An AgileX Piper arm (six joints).
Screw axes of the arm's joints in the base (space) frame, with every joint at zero. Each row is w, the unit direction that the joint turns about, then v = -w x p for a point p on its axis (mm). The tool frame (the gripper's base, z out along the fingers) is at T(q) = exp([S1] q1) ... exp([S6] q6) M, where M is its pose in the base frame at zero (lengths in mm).
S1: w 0 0 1 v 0 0 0
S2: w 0 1 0 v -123 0 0
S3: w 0 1 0 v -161.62 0 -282.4
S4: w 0.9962 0 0.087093 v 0 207.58 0
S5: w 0 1 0 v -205.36 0 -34.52
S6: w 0.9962 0 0.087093 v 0 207.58 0
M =
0.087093 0 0.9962 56.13
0 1 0 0
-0.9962 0 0.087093 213.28
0 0 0 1
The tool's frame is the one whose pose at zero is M.
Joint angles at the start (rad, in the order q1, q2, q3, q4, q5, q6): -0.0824 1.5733 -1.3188 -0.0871 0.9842 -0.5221
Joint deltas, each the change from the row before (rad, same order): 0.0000 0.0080 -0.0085 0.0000 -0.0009 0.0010; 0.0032 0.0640 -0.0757 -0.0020 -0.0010 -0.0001; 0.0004 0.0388 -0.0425 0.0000 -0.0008 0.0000; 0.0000 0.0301 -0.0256 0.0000 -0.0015 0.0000; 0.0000 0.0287 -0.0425 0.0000 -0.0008 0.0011
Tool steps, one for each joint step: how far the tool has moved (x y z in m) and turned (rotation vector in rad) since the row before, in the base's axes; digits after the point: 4 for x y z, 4 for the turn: 0.0024 -0.0002 -0.0001 0.0003 -0.0015 -0.0008; 0.0193 -0.0006 0.0002 -0.0030 -0.0125 0.0037; 0.0112 -0.0007 -0.0014 -0.0003 -0.0045 0.0005; 0.0079 -0.0006 -0.0035 0.0003 0.0030 0.0001; 0.0092 -0.0007 0.0017 -0.0007 -0.0147 -0.0009
